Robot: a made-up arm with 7 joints. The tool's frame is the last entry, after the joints.
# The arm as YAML. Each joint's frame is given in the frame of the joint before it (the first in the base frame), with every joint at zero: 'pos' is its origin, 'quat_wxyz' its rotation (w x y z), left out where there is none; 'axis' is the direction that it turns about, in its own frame. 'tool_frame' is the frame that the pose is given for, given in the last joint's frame.
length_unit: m
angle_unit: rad
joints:
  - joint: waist
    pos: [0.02, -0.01, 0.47]
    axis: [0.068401, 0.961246, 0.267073]
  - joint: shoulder
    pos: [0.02, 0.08, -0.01]
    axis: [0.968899, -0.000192, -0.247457]
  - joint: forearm
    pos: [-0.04, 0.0, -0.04]
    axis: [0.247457, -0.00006, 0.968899]
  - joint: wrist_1
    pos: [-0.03, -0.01, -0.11]
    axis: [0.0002, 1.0, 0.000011]
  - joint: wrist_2
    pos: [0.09, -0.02, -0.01]
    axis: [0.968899, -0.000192, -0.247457]
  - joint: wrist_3
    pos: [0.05, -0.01, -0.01]
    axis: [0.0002, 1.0, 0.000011]
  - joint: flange
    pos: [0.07, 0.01, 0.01]
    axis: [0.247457, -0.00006, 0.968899]
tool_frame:
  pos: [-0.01, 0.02, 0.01]
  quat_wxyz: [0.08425, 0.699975, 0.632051, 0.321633]
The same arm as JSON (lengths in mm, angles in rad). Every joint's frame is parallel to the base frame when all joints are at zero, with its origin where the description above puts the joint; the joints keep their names.
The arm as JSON. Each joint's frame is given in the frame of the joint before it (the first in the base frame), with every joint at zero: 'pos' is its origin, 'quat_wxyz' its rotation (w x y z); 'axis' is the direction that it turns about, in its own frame. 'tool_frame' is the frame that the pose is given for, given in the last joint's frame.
{"length_unit": "mm", "angle_unit": "rad", "joints": [
  {"joint": "waist", "pos": [20.0, -10.0, 470.0], "quat_wxyz": [1.0, 0.0, 0.0, 0.0], "axis": [0.068403, 0.961235, 0.26711]},
  {"joint": "shoulder", "pos": [20.0, 80.0, -10.0], "quat_wxyz": [1.0, 0.0, 0.0, 0.0], "axis": [0.968889, -0.0002, -0.247497]},
  {"joint": "forearm", "pos": [-40.0, 0.0, -40.0], "quat_wxyz": [1.0, 0.0, 0.0, 0.0], "axis": [0.247497, -0.0001, 0.968889]},
  {"joint": "wrist_1", "pos": [-30.0, -10.0, -110.0], "quat_wxyz": [1.0, 0.0, 0.0, 0.0], "axis": [0.0002, 1.0, 0.0]},
  {"joint": "wrist_2", "pos": [90.0, -20.0, -10.0], "quat_wxyz": [1.0, 0.0, 0.0, 0.0], "axis": [0.968889, -0.0002, -0.247497]},
  {"joint": "wrist_3", "pos": [50.0, -10.0, -10.0], "quat_wxyz": [1.0, 0.0, 0.0, 0.0], "axis": [0.0002, 1.0, 0.0]},
  {"joint": "flange", "pos": [70.0, 10.0, 10.0], "quat_wxyz": [1.0, 0.0, 0.0, 0.0], "axis": [0.247497, -0.0001, 0.968889]}
], "tool_frame": {"pos": [-10.0, 20.0, 10.0], "quat_wxyz": [0.08425, 0.699975, 0.632051, 0.321633]}}

